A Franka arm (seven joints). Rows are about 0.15 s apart.
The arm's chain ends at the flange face. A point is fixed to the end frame.
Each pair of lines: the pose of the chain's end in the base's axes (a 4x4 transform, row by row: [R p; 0 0 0 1], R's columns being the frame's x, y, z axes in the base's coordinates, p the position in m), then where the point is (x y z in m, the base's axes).
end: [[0.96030 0.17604 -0.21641 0.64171], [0.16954 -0.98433 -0.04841 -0.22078], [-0.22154 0.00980 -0.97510 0.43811], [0 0 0 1]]
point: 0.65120 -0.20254 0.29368
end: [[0.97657 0.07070 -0.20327 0.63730], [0.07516 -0.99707 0.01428 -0.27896], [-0.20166 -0.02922 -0.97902 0.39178], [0 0 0 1]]
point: 0.65118 -0.25602 0.24838
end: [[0.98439 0.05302 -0.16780 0.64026], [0.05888 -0.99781 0.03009 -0.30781], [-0.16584 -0.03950 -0.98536 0.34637], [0 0 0 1]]
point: 0.65969 -0.28340 0.20386
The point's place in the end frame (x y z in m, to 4 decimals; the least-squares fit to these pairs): 0.0442 -0.0177 0.1379
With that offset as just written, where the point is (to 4 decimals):
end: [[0.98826 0.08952 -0.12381 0.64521], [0.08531 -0.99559 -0.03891 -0.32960], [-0.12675 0.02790 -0.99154 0.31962], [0 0 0 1]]
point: 0.6702 -0.3136 0.1768
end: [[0.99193 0.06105 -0.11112 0.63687], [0.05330 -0.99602 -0.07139 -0.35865], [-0.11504 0.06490 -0.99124 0.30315], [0 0 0 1]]
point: 0.6643 -0.3485 0.1602
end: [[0.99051 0.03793 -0.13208 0.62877], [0.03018 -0.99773 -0.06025 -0.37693], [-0.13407 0.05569 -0.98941 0.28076], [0 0 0 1]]
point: 0.6537 -0.3662 0.1374
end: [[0.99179 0.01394 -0.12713 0.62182], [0.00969 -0.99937 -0.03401 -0.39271], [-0.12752 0.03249 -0.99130 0.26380], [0 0 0 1]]
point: 0.6479 -0.3793 0.1209
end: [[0.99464 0.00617 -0.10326 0.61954], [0.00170 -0.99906 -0.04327 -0.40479], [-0.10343 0.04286 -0.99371 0.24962], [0 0 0 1]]
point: 0.6492 -0.3930 0.1073
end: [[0.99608 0.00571 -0.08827 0.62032], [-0.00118 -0.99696 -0.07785 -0.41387], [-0.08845 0.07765 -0.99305 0.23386], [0 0 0 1]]
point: 0.6521 -0.4070 0.0916
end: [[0.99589 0.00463 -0.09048 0.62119], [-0.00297 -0.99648 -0.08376 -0.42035], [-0.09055 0.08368 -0.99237 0.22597], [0 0 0 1]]
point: 0.6526 -0.4144 0.0836
